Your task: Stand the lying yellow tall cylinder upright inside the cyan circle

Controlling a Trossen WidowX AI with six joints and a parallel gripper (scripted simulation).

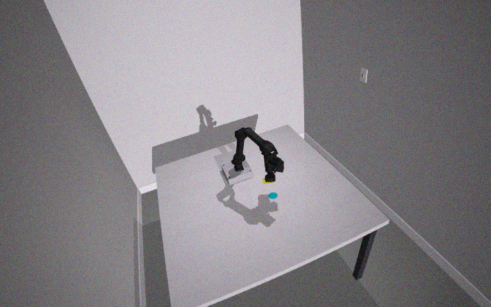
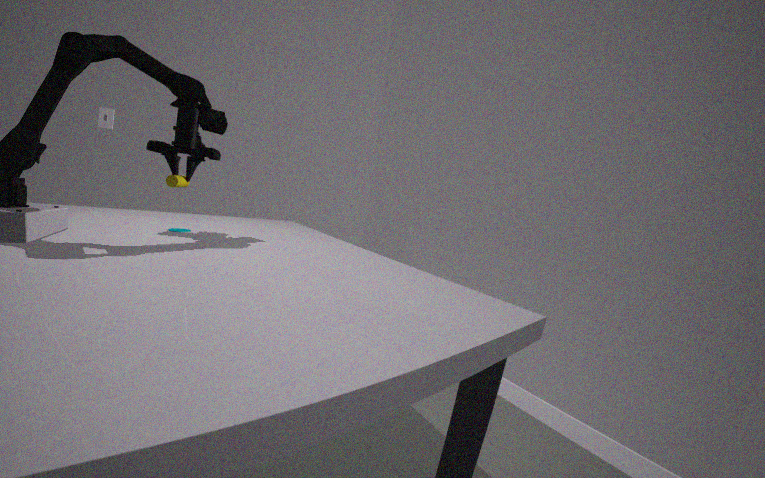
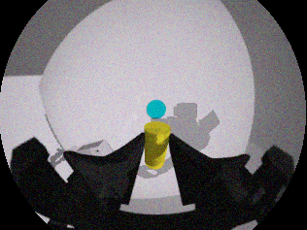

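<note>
Right now my gripper tip is 140 mm above the cyan circle. Also, from my gripper tip: yellow cylinder: 10 mm behind, 20 mm to the right.
</note>
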